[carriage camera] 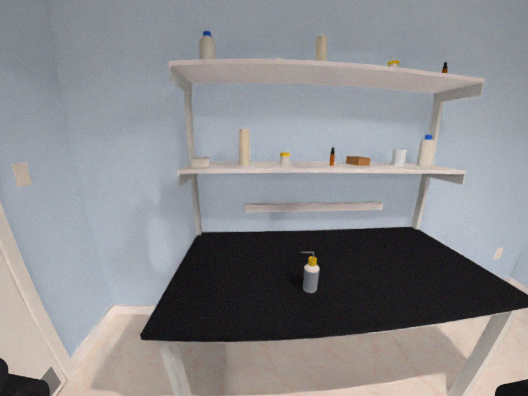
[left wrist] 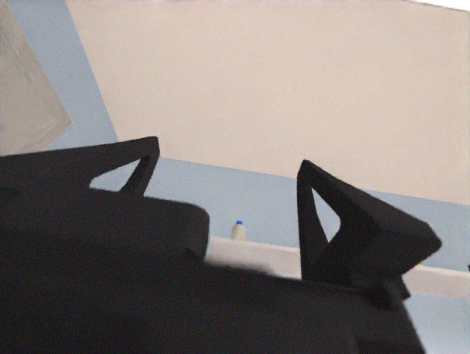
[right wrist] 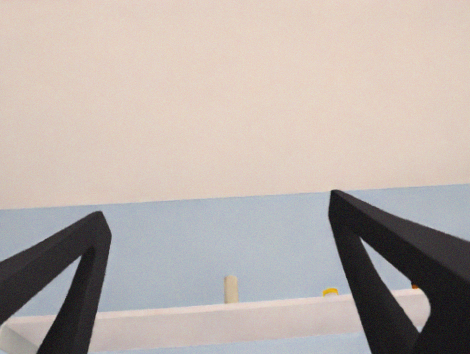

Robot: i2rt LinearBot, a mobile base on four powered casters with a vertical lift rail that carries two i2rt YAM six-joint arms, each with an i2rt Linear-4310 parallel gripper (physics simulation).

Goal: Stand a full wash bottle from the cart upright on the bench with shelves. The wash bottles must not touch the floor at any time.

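Places are measured from the left arm's base along level axes (x ahead, y left, z up), in centimetres.
Pixels of known places: left gripper, fingertip midpoint: (left wrist: 229, 156); right gripper, fingertip midpoint: (right wrist: 217, 212).
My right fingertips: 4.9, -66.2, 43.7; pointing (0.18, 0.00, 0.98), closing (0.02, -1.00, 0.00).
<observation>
Ahead of a thing's pixels: the offset from my right fingertips to its top centre, as dx, dy, dz. "spot": to the spot under its first point. Level surfaces: height alone.
A wash bottle {+55.4, +16.6, -43.9} (carriage camera: 310, 278) with a yellow cap, a bent spout and a grey lower body stands upright on the black top of the bench {dz -61.3} (carriage camera: 240, 310), a little in front of its middle. The bench carries two white shelves above it. The cart does not show in these views. My left gripper (left wrist: 229, 156) is open and empty, pointing up toward the ceiling and the upper shelf. My right gripper (right wrist: 217, 212) is open and empty, also pointing up. Both grippers are apart from the wash bottle. Dark arm parts show at the bottom corners of the carriage view.
The upper shelf (carriage camera: 300, 72) (right wrist: 200, 325) and lower shelf (carriage camera: 320, 168) hold bottles, jars, cylinders and a brown box {+98.5, -16.9, -11.6} (carriage camera: 358, 160). A white rail (carriage camera: 314, 207) is on the wall under them. The bench's front legs {spot: +34.1, +67.8, -82.9} (carriage camera: 175, 367) stand on the floor. A door (carriage camera: 22, 310) is at the far left.
</observation>
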